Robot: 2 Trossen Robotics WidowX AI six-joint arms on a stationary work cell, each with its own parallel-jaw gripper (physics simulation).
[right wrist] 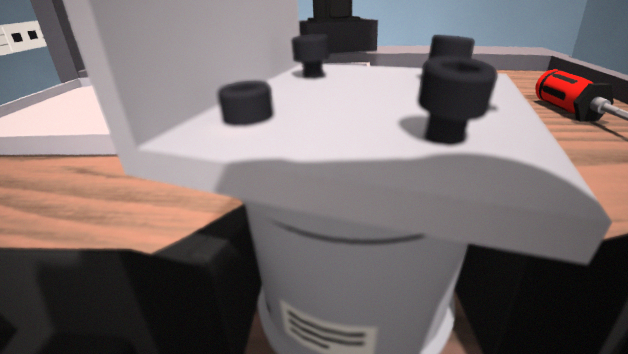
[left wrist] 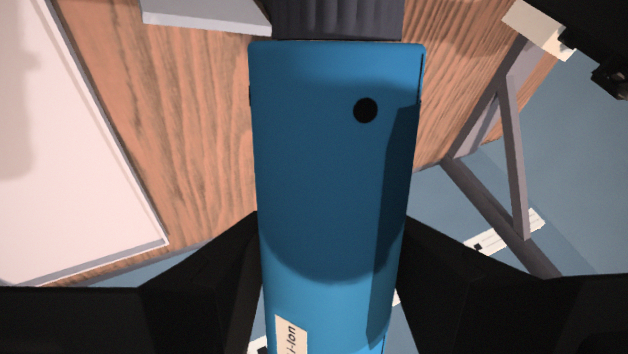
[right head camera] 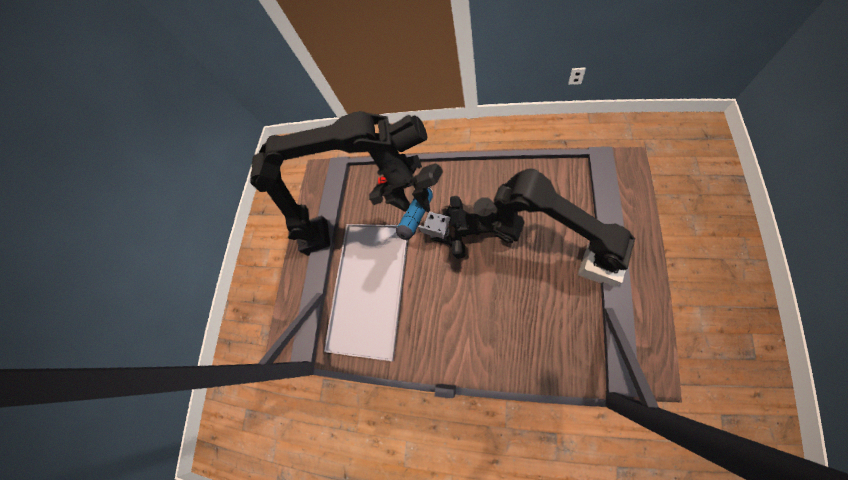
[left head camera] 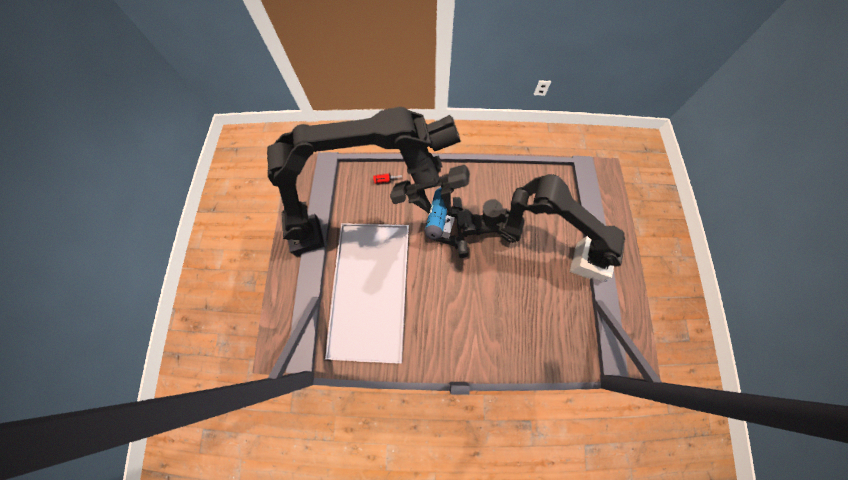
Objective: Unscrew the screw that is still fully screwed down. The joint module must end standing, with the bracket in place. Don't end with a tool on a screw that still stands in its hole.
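Seen in the pictures: left gripper, fingertip midpoint: [left wrist: 324, 222] [right head camera: 421, 213] [left head camera: 441, 213]; left arm's base at its link origin: [right wrist: 332, 20] [right head camera: 309, 233] [left head camera: 302, 232]; right arm's base at its link origin: [right head camera: 608, 258] [left head camera: 599, 256].
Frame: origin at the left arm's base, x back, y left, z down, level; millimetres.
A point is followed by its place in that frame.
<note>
A joint module [right wrist: 357, 270] @[x -441, y -122, z 17 mm] stands upright with its grey bracket [left head camera: 448, 224] @[x -437, y -119, z -6 mm] [right head camera: 435, 224] @[x -413, y -112, z -6 mm] [right wrist: 350, 120] @[x -428, y -119, z -6 mm] on top. In the right wrist view, the front-left screw [right wrist: 245, 104] @[x -424, y -137, z -10 mm] sits flush on the plate; the front-right screw [right wrist: 457, 90], the back-left screw [right wrist: 310, 50] @[x -395, y -119, z -14 mm] and the back-right screw [right wrist: 451, 46] @[x -413, y -90, z -15 mm] stand raised. My left gripper [left head camera: 436, 203] @[x -399, y -149, z -178 mm] [right head camera: 414, 204] @[x -399, y -149, z -178 mm] [left wrist: 324, 222] @[x -399, y -149, z -178 mm] is shut on a blue electric screwdriver [left head camera: 436, 220] @[x -371, y -188, z -245 mm] [right head camera: 410, 222] @[x -377, y -194, z -244 mm] [left wrist: 325, 165] @[x -404, y -98, z -190 mm], its dark collar near the bracket; the bit is hidden. My right gripper [left head camera: 455, 227] [right wrist: 349, 203] @[x -392, y -107, z 40 mm] is shut on the module's body.
A red screwdriver [left head camera: 381, 177] @[x -287, y 126, z 32 mm] [right head camera: 382, 179] @[x -277, y 128, z 32 mm] [right wrist: 565, 92] @[x -296, y 113, z 42 mm] lies on the table near the back left, partly behind the left arm in the right head camera. A white tray [left head camera: 365, 327] @[x -109, y -329, z 56 mm] [right head camera: 360, 321] @[x -104, y -320, z 56 mm] [left wrist: 60, 175] @[x -182, y -262, z 56 mm] lies at the left of the table. A white block stands under the right arm's base.
</note>
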